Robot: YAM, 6 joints.
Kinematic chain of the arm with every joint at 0, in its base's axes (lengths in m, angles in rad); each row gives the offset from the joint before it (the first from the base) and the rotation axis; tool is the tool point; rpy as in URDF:
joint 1: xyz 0 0 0.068 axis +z
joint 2: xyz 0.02 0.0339 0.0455 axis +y
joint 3: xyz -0.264 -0.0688 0 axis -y
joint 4: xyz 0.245 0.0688 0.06 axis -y
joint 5: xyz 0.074 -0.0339 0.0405 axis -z
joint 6: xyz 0.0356 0 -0.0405 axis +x
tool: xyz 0 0 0 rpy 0 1.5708 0
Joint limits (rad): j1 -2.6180..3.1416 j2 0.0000..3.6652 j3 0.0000..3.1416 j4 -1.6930..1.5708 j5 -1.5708..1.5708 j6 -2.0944..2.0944
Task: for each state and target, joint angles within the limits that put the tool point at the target. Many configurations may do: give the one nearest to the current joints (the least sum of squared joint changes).
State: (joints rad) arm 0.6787 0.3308 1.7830 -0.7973 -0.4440 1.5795
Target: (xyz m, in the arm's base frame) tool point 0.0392 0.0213 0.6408
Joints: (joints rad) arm 0.3590 1.0227 2.0700 -0.4670 -0.1742 1.5795
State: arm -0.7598 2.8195 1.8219 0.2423 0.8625 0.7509
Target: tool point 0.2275 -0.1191 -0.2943
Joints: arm -0.3824 3.3622 1.5110 0.1592 0.8032 0.7509
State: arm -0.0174 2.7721 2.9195 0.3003 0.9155 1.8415
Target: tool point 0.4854 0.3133 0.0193
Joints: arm 0.6267 2.8819 2.2040 0.0335 1.0511 1.8415
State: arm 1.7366 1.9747 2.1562 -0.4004 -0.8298 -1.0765
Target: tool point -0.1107 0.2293 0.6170
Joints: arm 1.9133 1.5683 2.3007 -0.4061 -0.8724 -1.0765
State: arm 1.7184 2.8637 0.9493 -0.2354 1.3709 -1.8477
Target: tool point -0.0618 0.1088 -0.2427
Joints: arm 2.3582 3.3740 1.1672 -0.1199 1.2236 -1.8477
